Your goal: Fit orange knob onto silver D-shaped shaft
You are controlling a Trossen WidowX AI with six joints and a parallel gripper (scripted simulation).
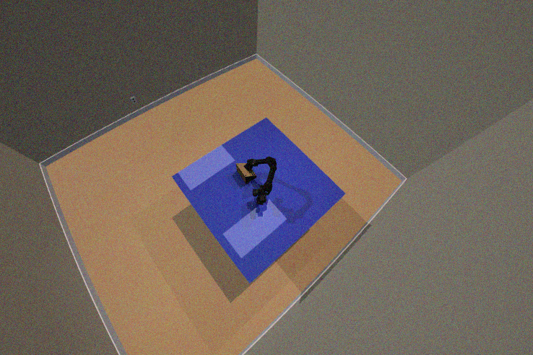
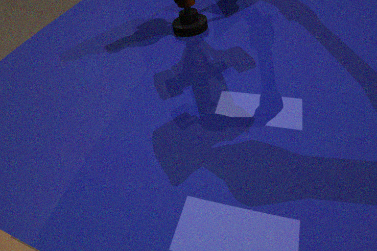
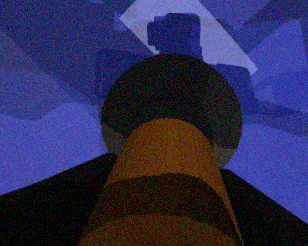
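The orange knob lies 3 cm above my gripper tip. Also, from my gripper tip: round pedestal: 4 cm below.
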